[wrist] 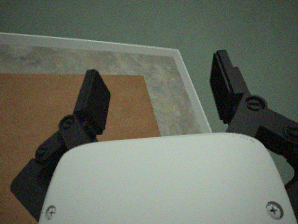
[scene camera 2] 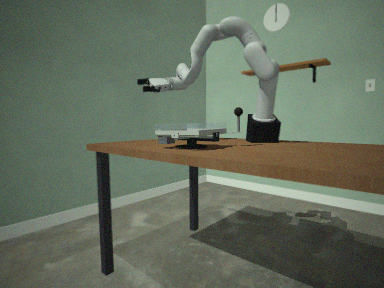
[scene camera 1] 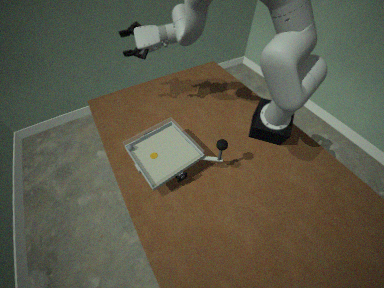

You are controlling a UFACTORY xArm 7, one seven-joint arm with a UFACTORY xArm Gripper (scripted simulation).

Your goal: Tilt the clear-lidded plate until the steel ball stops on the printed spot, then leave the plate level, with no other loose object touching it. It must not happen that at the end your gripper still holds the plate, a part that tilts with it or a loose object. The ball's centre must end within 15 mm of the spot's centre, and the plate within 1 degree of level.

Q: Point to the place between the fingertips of my gripper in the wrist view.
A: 155, 74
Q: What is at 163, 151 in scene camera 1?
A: A square clear-lidded plate.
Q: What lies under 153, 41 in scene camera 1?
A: My gripper.
